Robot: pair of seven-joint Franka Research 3 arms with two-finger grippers.
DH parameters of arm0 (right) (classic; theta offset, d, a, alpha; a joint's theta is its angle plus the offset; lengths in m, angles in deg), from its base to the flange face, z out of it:
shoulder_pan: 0 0.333 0 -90
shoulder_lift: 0 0 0 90
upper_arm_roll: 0 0.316 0.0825 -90
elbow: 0 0 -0.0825 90
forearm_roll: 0 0.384 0 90
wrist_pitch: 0 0 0.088 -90
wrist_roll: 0 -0.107 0 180
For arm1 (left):
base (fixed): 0 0 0 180
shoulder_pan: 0 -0.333 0 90
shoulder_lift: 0 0 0 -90
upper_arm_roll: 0 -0.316 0.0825 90
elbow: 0 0 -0.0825 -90
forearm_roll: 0 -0.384 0 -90
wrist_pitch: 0 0 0.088 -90
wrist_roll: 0 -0.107 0 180
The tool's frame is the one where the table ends.
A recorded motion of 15 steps. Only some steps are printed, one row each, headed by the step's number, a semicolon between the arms.
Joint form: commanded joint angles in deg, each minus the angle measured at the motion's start. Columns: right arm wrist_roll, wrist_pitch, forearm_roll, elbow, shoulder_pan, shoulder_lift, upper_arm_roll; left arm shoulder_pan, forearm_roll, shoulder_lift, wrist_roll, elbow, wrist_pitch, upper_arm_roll.
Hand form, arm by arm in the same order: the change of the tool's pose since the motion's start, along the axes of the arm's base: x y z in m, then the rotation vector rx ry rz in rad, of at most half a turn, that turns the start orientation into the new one. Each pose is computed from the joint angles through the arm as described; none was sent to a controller.
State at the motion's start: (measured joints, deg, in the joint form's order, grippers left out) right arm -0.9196 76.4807 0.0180 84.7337 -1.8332 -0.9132 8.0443; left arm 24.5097 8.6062 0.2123 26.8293 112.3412 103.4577 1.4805
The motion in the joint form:
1: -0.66 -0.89 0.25 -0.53 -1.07 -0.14 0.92; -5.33 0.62 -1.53 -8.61 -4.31 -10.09 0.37
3: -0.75 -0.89 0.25 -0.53 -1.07 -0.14 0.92; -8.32 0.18 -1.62 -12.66 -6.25 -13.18 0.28
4: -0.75 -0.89 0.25 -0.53 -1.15 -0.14 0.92; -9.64 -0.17 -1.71 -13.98 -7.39 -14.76 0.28
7: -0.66 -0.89 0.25 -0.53 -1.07 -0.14 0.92; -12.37 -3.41 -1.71 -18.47 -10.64 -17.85 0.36
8: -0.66 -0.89 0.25 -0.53 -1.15 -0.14 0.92; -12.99 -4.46 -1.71 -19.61 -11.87 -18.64 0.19
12: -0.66 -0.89 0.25 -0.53 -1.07 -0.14 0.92; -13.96 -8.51 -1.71 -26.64 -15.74 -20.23 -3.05
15: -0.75 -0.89 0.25 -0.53 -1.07 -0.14 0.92; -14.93 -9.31 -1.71 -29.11 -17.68 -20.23 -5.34
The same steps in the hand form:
1: -0.0026 -0.0009 0.0042 0.0018 0.0041 -0.0135; 0.0068 0.0432 0.0373 -0.0236 0.0636 -0.0812
3: -0.0026 -0.0009 0.0042 0.0016 0.0041 -0.0151; 0.0152 0.0703 0.0502 -0.0319 0.0739 -0.1056
4: -0.0025 -0.0016 0.0042 0.0016 0.0041 -0.0165; 0.0182 0.0823 0.0583 -0.0319 0.0764 -0.1101
7: -0.0026 -0.0009 0.0042 0.0018 0.0041 -0.0135; 0.0268 0.1110 0.0800 0.0008 0.0579 -0.1561
8: -0.0025 -0.0016 0.0042 0.0018 0.0041 -0.0149; 0.0296 0.1198 0.0887 0.0123 0.0466 -0.1653
12: -0.0026 -0.0009 0.0042 0.0018 0.0041 -0.0135; 0.0415 0.1655 0.1173 0.0493 -0.0023 -0.2199
15: -0.0026 -0.0009 0.0042 0.0016 0.0041 -0.0151; 0.0478 0.1970 0.1327 0.0534 -0.0357 -0.2055

